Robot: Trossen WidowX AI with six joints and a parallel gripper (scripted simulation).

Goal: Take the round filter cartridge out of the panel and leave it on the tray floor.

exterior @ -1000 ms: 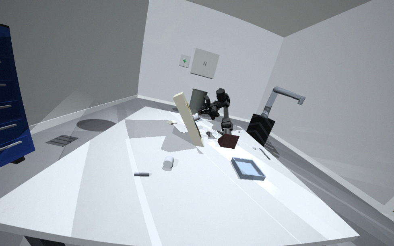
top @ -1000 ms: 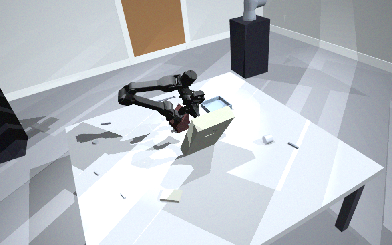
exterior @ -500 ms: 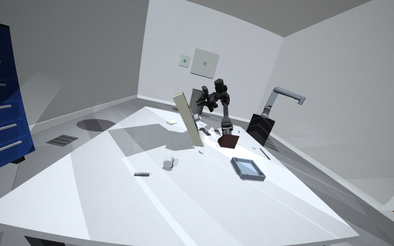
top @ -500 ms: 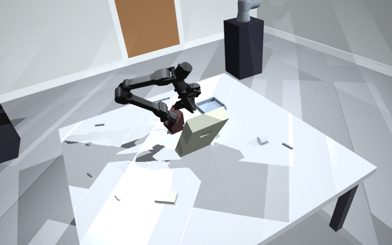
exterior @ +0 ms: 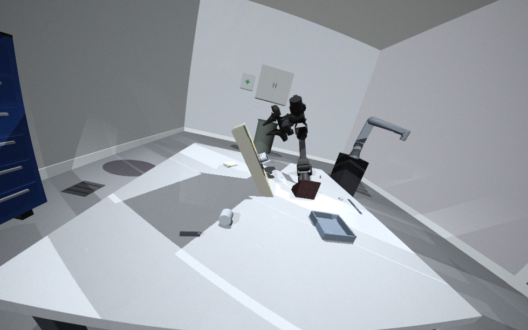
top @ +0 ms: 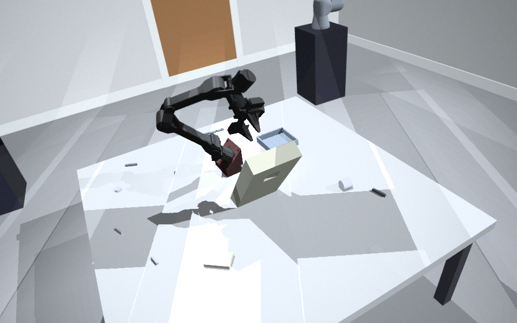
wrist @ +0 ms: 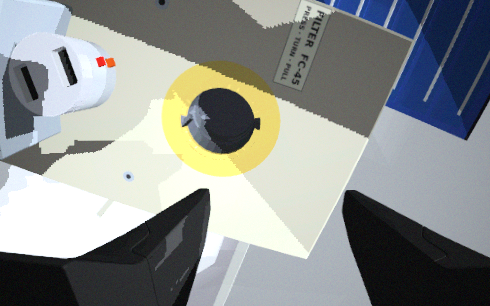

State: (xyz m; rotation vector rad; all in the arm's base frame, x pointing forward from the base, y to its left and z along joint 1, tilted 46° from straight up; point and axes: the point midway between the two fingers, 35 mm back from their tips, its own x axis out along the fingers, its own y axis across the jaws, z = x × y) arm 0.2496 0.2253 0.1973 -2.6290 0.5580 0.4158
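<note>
Now: the round white filter cartridge 3 cm behind my gripper tip and 14 cm below it. From my gripper tip the other things lie so: cream service panel: 2 cm ahead, 16 cm below; tray: 38 cm behind, 26 cm to the left, 31 cm below.
</note>
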